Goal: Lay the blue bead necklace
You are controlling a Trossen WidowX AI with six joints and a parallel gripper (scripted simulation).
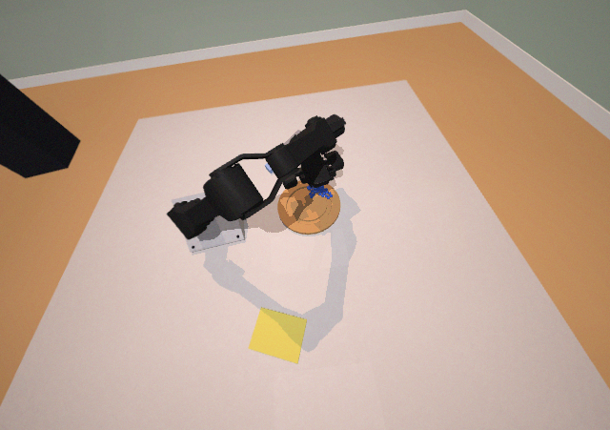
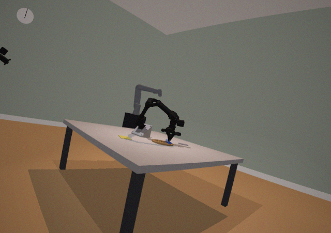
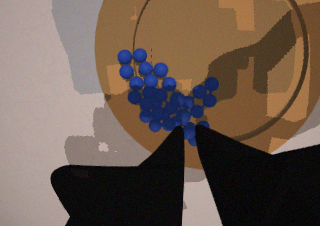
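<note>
My gripper tip is now 5 cm to the left of the round bead board, 3 cm past it and 2 cm above it. Also, from my gripper tip: yellow square patch 38 cm to the right, 19 cm behind, 3 cm below; flat grey tile 26 cm to the left, 3 cm below, 1 cm ahead; light blue cube 15 cm to the left, 12 cm behind, 2 cm below.
</note>
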